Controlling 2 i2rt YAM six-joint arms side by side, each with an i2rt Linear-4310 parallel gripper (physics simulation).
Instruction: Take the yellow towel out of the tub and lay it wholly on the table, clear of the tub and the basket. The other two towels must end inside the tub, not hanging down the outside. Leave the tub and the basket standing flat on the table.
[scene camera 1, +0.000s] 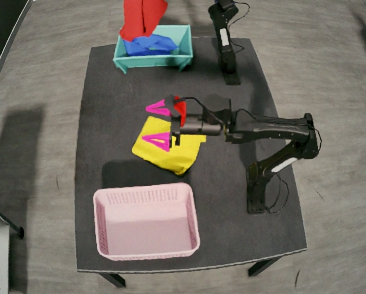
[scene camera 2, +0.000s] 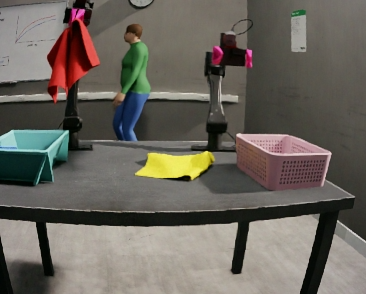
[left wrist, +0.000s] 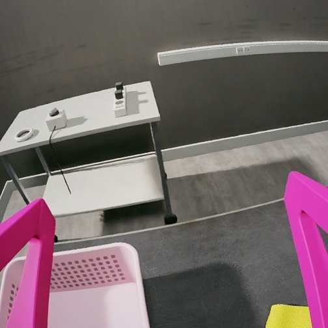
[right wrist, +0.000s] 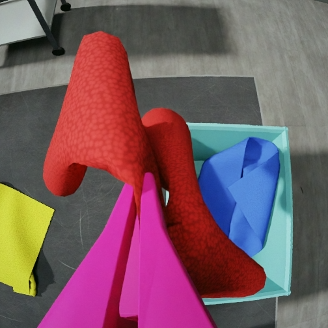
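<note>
The yellow towel lies on the table, apart from the tub and basket, with one edge slightly folded. A blue towel lies crumpled inside the teal tub, which stands flat. My right gripper is shut on the red towel, which hangs high in the air and overlaps part of the tub in the right wrist view. My left gripper is open and empty, high above the yellow towel.
The pink basket stands flat and empty at the near end in scene camera 1. The arms' bases stand along the table's right side there. A white cart stands on the floor beyond the table.
</note>
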